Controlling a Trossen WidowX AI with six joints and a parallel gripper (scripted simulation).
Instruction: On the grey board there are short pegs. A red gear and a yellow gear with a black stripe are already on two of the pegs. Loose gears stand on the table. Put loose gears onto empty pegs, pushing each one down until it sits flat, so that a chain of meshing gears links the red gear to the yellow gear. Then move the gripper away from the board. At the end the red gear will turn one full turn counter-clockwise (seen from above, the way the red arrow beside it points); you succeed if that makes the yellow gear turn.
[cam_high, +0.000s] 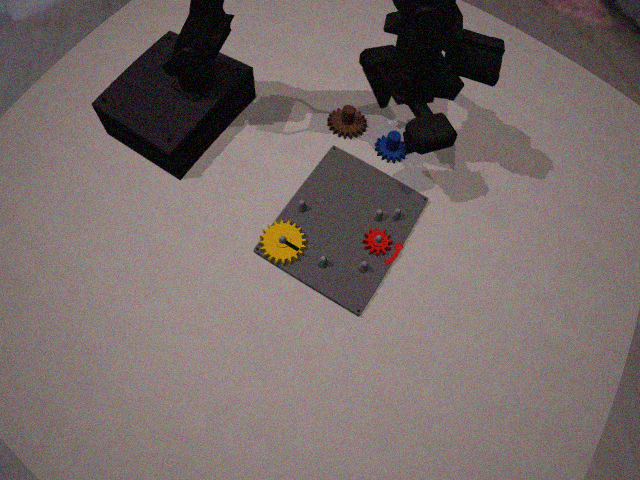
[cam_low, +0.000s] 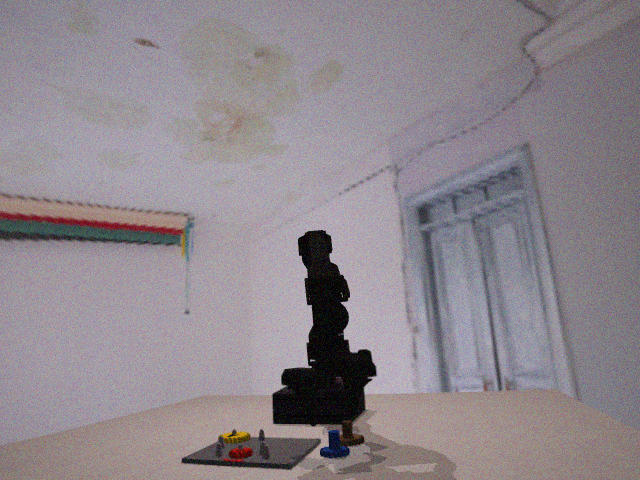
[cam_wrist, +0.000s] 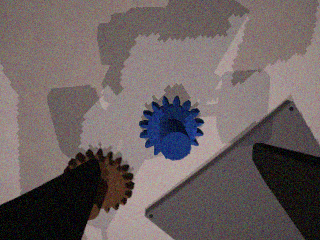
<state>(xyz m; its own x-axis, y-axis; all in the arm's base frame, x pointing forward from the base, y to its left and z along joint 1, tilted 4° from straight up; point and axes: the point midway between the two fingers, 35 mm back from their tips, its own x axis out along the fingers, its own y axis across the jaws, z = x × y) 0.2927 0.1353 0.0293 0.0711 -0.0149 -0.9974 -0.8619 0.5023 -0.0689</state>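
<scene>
Now: gripper tip 40 mm above the blue gear. The rest, counted from my gripper tip: brown gear: 80 mm behind, 40 mm below; then red arrow: 150 mm to the right, 110 mm ahead, 50 mm below; then red gear: 150 mm to the right, 80 mm ahead, 40 mm below.
</scene>
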